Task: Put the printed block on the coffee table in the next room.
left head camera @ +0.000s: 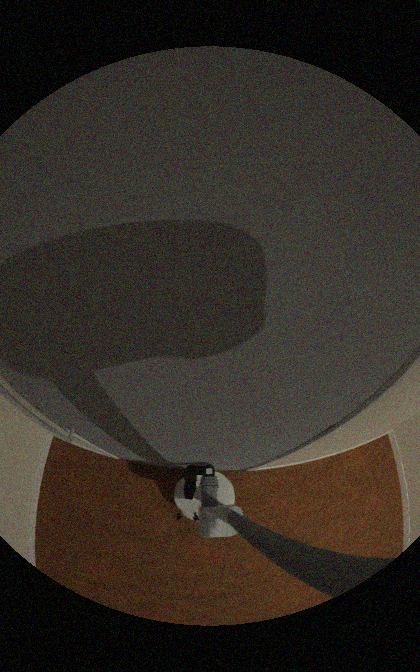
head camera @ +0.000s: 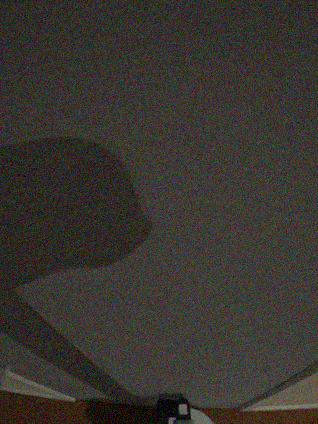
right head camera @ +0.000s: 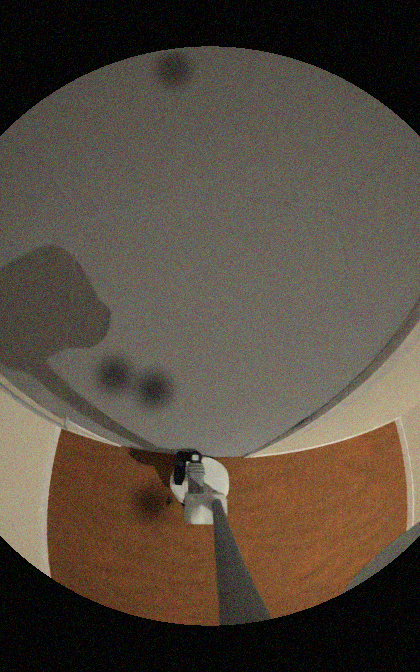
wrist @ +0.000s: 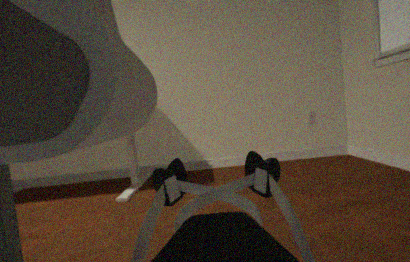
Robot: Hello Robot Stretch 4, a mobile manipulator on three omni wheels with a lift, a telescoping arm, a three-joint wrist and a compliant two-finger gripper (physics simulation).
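Places are measured from the robot's base along level axes (x ahead, y left, z up), in metres.
Where they show: gripper, fingertip midpoint: (left head camera: 186,521) (wrist: 215,169).
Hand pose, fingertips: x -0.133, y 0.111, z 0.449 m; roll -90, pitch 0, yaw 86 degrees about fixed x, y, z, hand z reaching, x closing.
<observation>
Things, the pixels of their top centre, and the offset from my fingertips. "*": a spot on its surface instead. Level surfaces: height alone.
- large flat grey surface, surface spot: (head camera: 215,200) (left head camera: 321,308) * dz +1.002, dx +0.344, dy -0.146 m
- brown floor, surface height: dz -0.476 m
- pale furniture leg, surface spot: (wrist: 134,160) * dz -0.248, dx -1.754, dy -0.537 m
My gripper (wrist: 215,169) is open in the wrist view, with its two dark fingertips wide apart and nothing between them. Behind the fingers are brown floor and a pale wall. The printed block and the coffee table do not show in these views.
A large flat grey surface (head camera: 215,200) (left head camera: 330,280) (right head camera: 250,225) stands close ahead, with a dark shadow across it. Pale walls (left head camera: 400,400) (right head camera: 370,380) flank it above brown floor (left head camera: 310,505) (right head camera: 320,505). The wrist view shows a pale furniture leg (wrist: 134,160) and a window (wrist: 395,25).
</observation>
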